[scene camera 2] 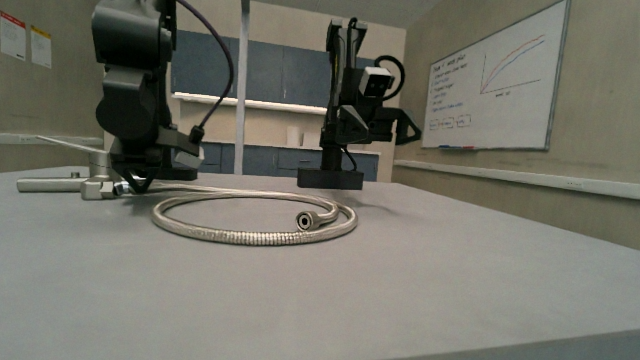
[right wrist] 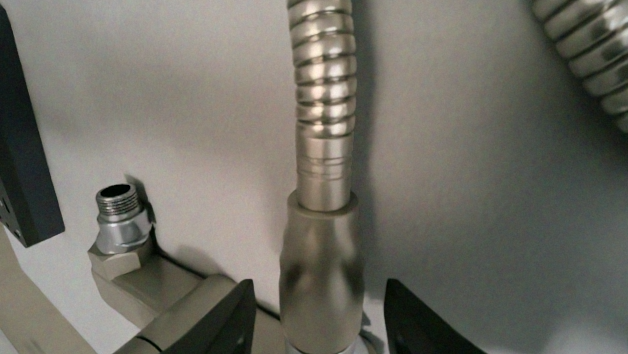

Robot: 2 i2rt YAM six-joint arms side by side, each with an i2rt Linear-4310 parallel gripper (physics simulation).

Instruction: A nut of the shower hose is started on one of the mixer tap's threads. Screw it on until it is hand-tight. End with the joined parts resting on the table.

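Frame: origin at the left arm's base, x ahead, y left, z up, level; centimetres.
Seen in the pictures: left gripper, fingertip midpoint: [scene camera 2: 395, 134]; right gripper, fingertip midpoint: [scene camera 2: 142, 184] [right wrist: 319, 294]; left arm's base, link origin: [scene camera 2: 330, 173].
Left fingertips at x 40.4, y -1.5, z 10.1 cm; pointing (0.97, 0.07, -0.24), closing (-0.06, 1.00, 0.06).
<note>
Pixels of each thing's top centre, then the offset from my left fingertips to it. Level surfaces: height alone.
- mixer tap, top centre: [scene camera 2: 86, 138] dx -20.4, dy -52.9, dz -4.3 cm
- hose nut, top centre: [right wrist: 297, 294] [scene camera 2: 146, 179] dx -16.5, dy -40.9, dz -11.1 cm
- table, surface height: dz -14.5 cm
The mixer tap [scene camera 2: 50, 185] [right wrist: 185, 310] lies on the table, at the left in scene camera 2. Its free threaded outlet [right wrist: 117, 200] stands at the left in the right wrist view. The hose nut [right wrist: 321, 260] is upright in that view, over a chrome edge at the bottom; how far it is screwed on is hidden. My right gripper [scene camera 2: 140, 187] [right wrist: 319, 293] is partly open around the nut, with gaps on both sides. The shower hose [scene camera 2: 260, 238] [right wrist: 325, 65] lies coiled, its other nut [scene camera 2: 306, 220] facing the camera. My left gripper [scene camera 2: 382, 132] is wide open and empty, above the table.
A black block [scene camera 2: 330, 179] is at the table's back in scene camera 2, below the left arm. Another black block [right wrist: 27, 185] is at the left edge of the right wrist view. The table [scene camera 2: 320, 300] extends toward the camera.
</note>
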